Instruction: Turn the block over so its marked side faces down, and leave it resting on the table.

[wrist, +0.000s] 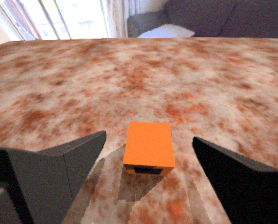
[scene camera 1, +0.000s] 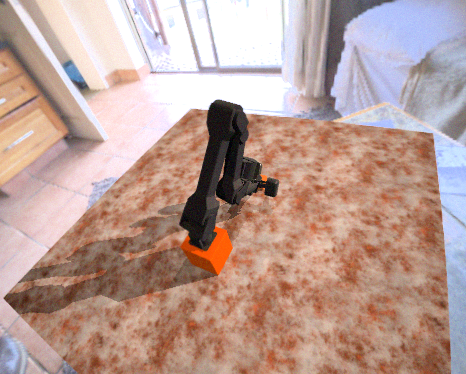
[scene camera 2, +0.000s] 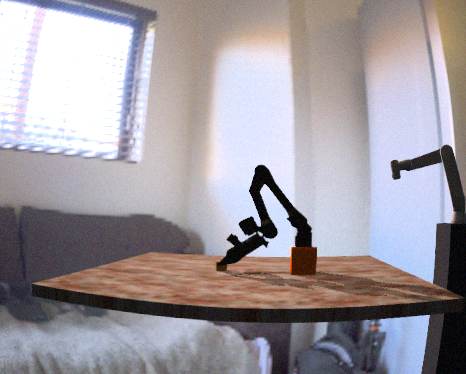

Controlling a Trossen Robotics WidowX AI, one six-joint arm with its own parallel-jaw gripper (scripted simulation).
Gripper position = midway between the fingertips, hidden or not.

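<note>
My gripper (wrist: 148, 137) is open and it's holding nothing, and I can see an orange block (wrist: 149, 151) as well.
</note>
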